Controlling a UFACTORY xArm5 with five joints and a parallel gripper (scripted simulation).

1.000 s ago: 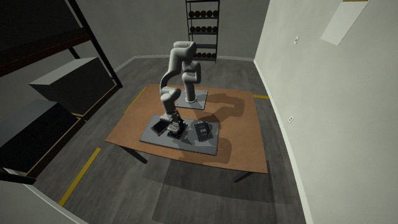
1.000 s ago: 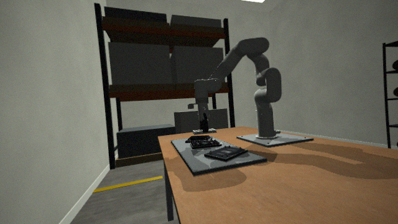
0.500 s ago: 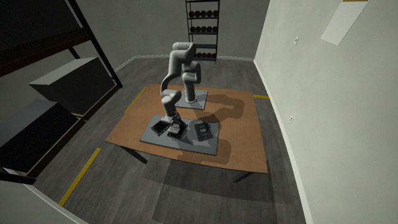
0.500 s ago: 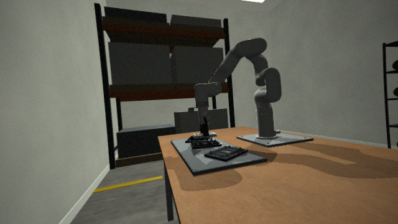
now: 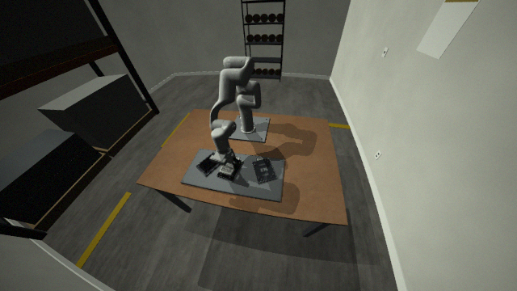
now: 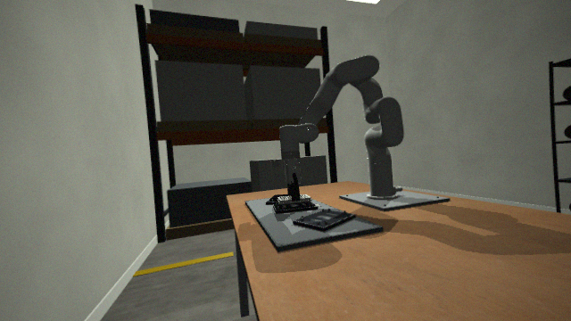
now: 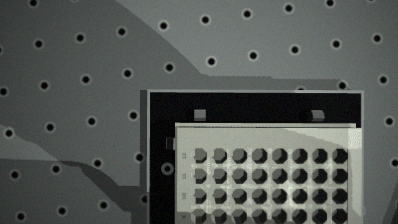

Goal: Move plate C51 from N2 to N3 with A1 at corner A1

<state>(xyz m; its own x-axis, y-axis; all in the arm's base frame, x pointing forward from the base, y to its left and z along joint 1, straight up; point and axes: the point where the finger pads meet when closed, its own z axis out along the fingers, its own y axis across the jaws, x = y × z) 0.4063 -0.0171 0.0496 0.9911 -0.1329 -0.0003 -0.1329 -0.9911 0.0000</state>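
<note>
Right now the black nest is 40 mm below my hand. The rest, counted from my hand: black well plate C15: 10 mm behind, 160 mm to the right, 30 mm below; nest N2: 30 mm behind, 220 mm to the left, 40 mm below; white well plate C51: 10 mm below.
</note>
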